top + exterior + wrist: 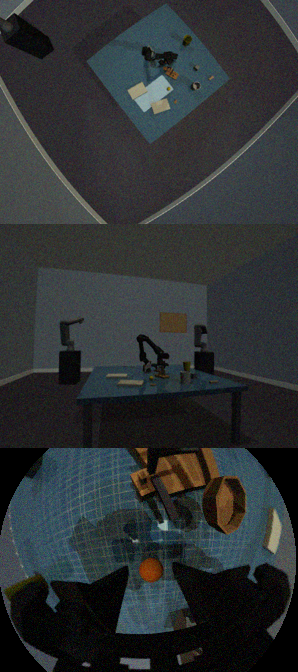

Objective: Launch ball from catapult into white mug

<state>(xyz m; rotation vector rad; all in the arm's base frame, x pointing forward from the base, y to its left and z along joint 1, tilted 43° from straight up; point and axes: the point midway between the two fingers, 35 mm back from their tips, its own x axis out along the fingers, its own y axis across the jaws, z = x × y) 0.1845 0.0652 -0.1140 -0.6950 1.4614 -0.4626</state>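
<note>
My gripper tip is now 13 cm short of the orange catapult, 2 cm to the left of it and 4 cm below it. Also, from my gripper tip: grey cube 24 cm ahead, 29 cm to the left, 1 cm above; then yellow ball 30 cm ahead, 14 cm to the right, 1 cm above; then orange ball right at my gripper tip.
</note>
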